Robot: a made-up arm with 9 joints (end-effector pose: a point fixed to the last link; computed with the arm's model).
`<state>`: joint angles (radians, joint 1 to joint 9).
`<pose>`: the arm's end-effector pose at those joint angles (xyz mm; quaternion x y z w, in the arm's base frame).
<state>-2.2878 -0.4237 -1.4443 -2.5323 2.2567 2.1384 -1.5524 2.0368 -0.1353</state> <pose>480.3 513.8 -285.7 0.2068 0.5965 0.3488 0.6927</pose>
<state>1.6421 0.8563 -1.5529 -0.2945 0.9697 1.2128 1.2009 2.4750 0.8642</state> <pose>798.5 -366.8 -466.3 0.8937 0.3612 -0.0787 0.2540</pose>
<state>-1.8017 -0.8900 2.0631 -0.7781 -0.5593 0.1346 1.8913 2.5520 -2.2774</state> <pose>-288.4 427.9 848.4 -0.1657 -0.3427 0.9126 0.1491</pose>
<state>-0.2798 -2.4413 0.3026 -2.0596 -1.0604 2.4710 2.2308 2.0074 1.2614</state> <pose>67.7 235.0 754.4 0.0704 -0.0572 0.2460 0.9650</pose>
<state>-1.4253 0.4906 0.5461 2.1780 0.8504 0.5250 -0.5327 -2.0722 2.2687</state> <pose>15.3 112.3 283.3 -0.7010 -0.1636 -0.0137 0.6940</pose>
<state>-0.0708 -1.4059 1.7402 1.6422 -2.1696 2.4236 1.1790 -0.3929 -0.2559</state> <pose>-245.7 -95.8 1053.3 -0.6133 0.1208 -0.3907 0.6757</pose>
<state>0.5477 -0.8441 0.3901 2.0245 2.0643 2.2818 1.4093 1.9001 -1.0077</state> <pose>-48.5 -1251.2 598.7 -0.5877 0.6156 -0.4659 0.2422</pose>
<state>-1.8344 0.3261 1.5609 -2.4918 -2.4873 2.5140 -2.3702 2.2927 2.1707</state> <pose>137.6 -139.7 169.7 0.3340 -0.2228 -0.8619 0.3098</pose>
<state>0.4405 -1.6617 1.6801 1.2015 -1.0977 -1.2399 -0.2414 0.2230 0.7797</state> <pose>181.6 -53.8 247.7 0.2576 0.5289 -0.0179 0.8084</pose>
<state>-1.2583 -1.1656 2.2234 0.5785 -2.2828 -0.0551 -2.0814 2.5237 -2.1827</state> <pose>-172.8 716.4 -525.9 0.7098 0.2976 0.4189 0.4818</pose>
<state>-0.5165 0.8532 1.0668 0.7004 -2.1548 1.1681 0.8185 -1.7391 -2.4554</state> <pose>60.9 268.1 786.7 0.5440 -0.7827 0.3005 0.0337</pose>
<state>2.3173 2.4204 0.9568 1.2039 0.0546 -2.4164 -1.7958 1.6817 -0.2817</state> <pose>-594.7 124.4 541.0 -0.3246 -0.5536 -0.0391 0.7660</pose>
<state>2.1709 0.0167 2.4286 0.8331 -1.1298 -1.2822 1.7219 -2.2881 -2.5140</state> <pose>-33.7 375.5 -154.2 -0.1637 -0.3607 -0.8871 0.2367</pose>
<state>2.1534 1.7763 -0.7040 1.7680 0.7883 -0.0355 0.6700 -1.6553 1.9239</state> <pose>-213.3 94.6 -471.5 0.1189 -0.8621 -0.2683 0.4132</pose>
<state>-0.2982 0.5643 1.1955 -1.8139 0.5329 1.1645 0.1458 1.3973 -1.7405</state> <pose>540.6 -988.1 606.4 0.6458 -0.7588 -0.0272 0.0801</pose>
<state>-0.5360 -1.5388 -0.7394 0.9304 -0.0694 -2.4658 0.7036 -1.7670 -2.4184</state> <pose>285.6 -418.4 764.9 0.7902 -0.5275 0.2779 0.1419</pose>
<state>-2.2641 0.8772 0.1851 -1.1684 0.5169 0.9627 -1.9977 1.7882 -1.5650</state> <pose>-198.7 359.2 -573.2 0.3849 0.6923 -0.3040 0.5292</pose>
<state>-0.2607 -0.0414 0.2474 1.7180 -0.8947 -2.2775 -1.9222 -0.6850 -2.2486</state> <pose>338.8 -134.3 1214.9 -0.9085 0.1488 0.2912 0.2604</pose>
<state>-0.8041 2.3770 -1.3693 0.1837 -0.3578 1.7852 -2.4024 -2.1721 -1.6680</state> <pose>169.4 294.6 566.0 0.3235 0.3230 0.7673 0.4497</pose>
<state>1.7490 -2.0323 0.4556 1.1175 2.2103 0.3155 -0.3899 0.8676 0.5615</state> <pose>15.9 -71.2 261.7 0.0419 -0.5238 0.1729 0.8331</pose>
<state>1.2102 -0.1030 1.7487 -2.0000 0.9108 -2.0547 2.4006 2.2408 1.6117</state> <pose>-300.4 -1281.7 -444.9 0.3155 -0.7354 -0.5958 0.0690</pose>
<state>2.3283 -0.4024 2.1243 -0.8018 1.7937 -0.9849 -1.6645 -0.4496 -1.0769</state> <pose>939.8 490.2 -796.1 0.8560 -0.1239 0.2000 0.4603</pose>
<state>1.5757 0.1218 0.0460 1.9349 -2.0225 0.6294 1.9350 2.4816 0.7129</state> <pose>-376.8 -113.4 215.0 0.6106 0.0624 0.5577 0.5587</pose>
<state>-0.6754 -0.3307 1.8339 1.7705 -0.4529 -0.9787 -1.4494 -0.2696 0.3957</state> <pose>-640.5 651.3 23.7 -0.7832 -0.2984 0.3624 0.4077</pose>
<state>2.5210 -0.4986 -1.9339 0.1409 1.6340 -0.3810 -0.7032 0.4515 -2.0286</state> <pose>773.4 499.5 -492.4 -0.1067 0.0866 0.4589 0.8778</pose>
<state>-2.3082 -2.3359 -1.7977 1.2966 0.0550 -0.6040 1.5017 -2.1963 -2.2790</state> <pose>-312.9 646.8 85.4 0.4353 0.1708 0.0022 0.8839</pose>
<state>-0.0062 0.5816 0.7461 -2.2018 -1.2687 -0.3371 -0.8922 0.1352 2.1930</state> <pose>299.7 -1130.4 37.1 0.4204 -0.1951 -0.8616 0.2068</pose>
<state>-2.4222 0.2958 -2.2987 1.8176 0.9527 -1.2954 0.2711 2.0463 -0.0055</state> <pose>-122.5 529.1 23.3 -0.7953 0.2008 0.5294 0.2165</pose>
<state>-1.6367 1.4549 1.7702 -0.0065 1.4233 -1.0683 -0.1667 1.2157 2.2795</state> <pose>345.3 668.9 -177.9 0.5250 0.0035 -0.6633 0.5333</pose>
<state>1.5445 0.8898 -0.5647 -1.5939 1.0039 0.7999 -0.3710 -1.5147 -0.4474</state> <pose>65.9 -518.8 144.3 -0.1875 -0.5623 0.8054 0.0043</pose>
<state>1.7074 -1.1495 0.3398 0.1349 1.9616 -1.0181 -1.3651 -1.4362 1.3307</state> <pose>459.3 443.7 -284.6 -0.1185 0.3853 0.0457 0.9140</pose>
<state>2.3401 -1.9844 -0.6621 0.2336 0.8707 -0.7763 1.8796 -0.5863 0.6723</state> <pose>-532.3 777.8 -467.4 -0.8528 -0.4357 0.1686 0.2332</pose>
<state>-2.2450 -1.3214 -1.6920 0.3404 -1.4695 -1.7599 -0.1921 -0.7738 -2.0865</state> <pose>-441.1 44.2 738.6 -0.3000 0.2237 -0.5416 0.7528</pose>
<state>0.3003 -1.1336 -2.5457 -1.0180 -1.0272 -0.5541 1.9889 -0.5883 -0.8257</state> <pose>500.5 -346.4 320.1 -0.3522 -0.4577 0.4751 0.6639</pose>
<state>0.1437 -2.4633 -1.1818 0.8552 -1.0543 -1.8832 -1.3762 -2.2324 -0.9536</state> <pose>-534.5 -1190.7 -247.6 0.6312 0.4159 -0.2795 0.5920</pose>
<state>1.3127 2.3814 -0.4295 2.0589 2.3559 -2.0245 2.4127 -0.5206 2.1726</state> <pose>523.3 -139.1 -357.4 -0.5691 -0.3584 -0.5450 0.5005</pose>
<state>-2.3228 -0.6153 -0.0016 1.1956 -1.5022 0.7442 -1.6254 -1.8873 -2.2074</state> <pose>-569.5 698.5 -201.8 0.0250 0.2788 -0.6457 0.7104</pose>
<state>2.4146 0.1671 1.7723 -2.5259 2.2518 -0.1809 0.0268 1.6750 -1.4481</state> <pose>100.3 644.2 -427.5 -0.7601 -0.2568 0.2530 0.5407</pose>
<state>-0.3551 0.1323 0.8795 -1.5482 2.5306 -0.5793 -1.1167 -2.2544 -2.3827</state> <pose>-172.3 -815.1 692.1 -0.5565 -0.4591 -0.5006 0.4785</pose>
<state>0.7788 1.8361 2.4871 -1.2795 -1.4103 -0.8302 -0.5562 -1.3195 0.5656</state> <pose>-708.1 -1070.5 347.5 0.4714 -0.4668 -0.6589 0.3546</pose>
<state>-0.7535 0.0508 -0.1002 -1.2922 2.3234 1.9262 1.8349 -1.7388 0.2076</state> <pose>448.5 -433.9 512.6 0.4095 0.7165 -0.4741 0.3070</pose>
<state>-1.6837 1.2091 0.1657 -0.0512 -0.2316 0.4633 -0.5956 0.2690 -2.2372</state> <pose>-367.6 1265.7 -64.3 0.5943 0.5751 0.2274 0.5141</pose>
